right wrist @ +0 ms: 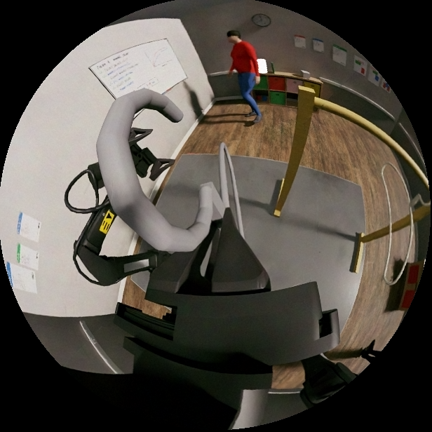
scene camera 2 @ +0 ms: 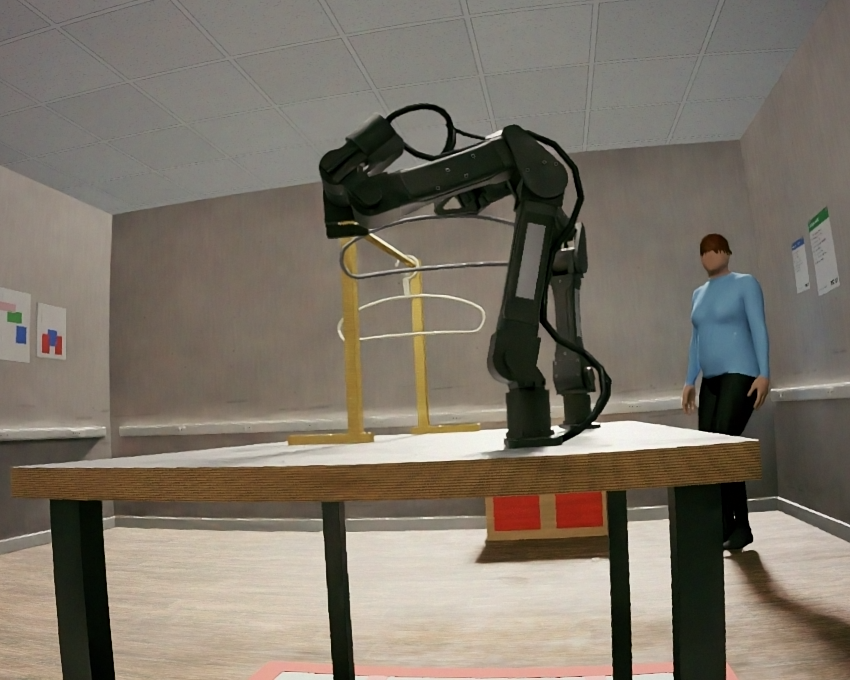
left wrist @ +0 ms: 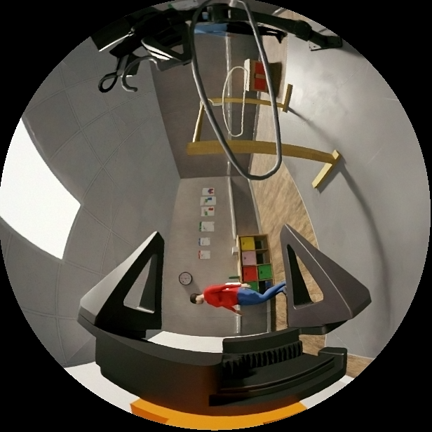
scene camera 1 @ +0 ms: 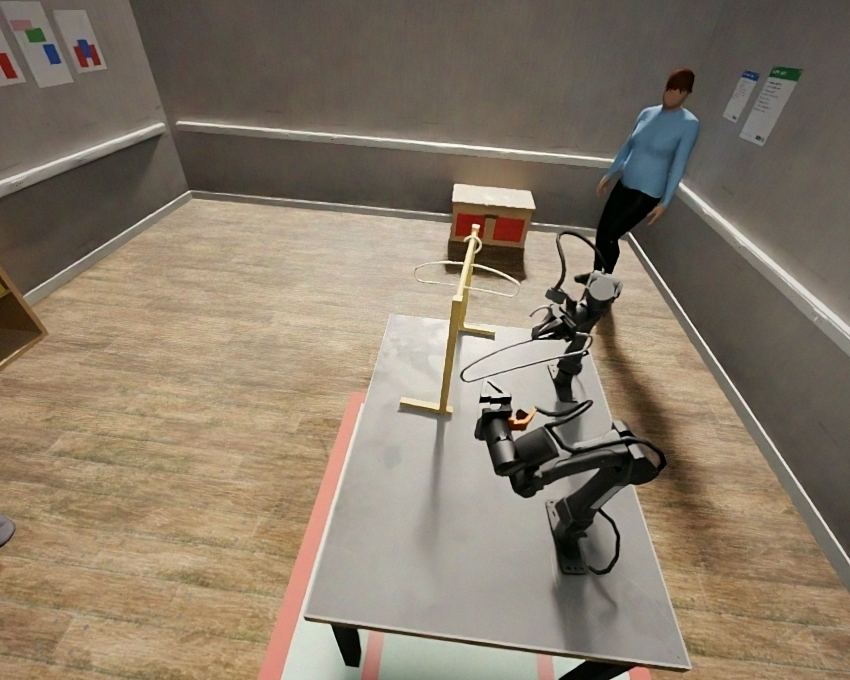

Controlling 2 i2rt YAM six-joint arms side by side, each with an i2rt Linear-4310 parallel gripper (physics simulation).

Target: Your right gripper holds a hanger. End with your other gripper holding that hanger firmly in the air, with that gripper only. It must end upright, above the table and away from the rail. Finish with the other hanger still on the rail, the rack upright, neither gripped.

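Where they show: left gripper, fingertip midpoint: (scene camera 2: pixel 347 209) (scene camera 1: pixel 484 392); right gripper, fingertip midpoint: (scene camera 2: pixel 435 212) (scene camera 1: pixel 531 337); left arm's base, origin of the base link: (scene camera 2: pixel 530 443) (scene camera 1: pixel 564 535); right arm's base, origin of the base link: (scene camera 2: pixel 578 428) (scene camera 1: pixel 561 382).
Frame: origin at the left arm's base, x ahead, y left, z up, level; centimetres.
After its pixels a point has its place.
Note:
The grey hanger (scene camera 1: pixel 462 373) @(x 31.0, y -26.6, z 35.8 cm) (scene camera 2: pixel 425 268) @(x 15.6, y -31.7, z 33.1 cm) (left wrist: pixel 257 177) (right wrist: pixel 117 170) hangs in the air above the table, hook up, apart from the rail. My right gripper (scene camera 1: pixel 538 331) @(x 13.0, y -32.3, z 44.4 cm) (right wrist: pixel 223 213) is shut on it at the neck below the hook. My left gripper (scene camera 1: pixel 494 388) @(x 27.4, y -15.4, z 41.1 cm) (left wrist: pixel 220 233) (right wrist: pixel 163 147) is open and empty. It is near the hanger's left end in scene camera 1 and does not touch it; in the left wrist view the hanger is beyond the fingertips. The left fingers are hidden in scene camera 2. The white hanger (scene camera 1: pixel 416 272) @(x 44.1, y -86.9, z 30.3 cm) (scene camera 2: pixel 484 317) @(x 4.2, y -78.5, z 29.5 cm) (left wrist: pixel 235 135) (right wrist: pixel 390 220) hangs on the rail's far part.
The yellow rack (scene camera 1: pixel 449 354) @(x 33.0, y -41.8, z 28.6 cm) (scene camera 2: pixel 352 340) @(x 32.3, y -41.6, z 21.2 cm) (left wrist: pixel 300 152) (right wrist: pixel 299 135) stands upright on the grey table (scene camera 1: pixel 396 553) @(x 46.8, y 5.4, z 0.0 cm), beside the grey hanger. My left arm reaches across the near part of the table. A person in blue (scene camera 1: pixel 655 152) (scene camera 2: pixel 730 319) stands beyond the table.

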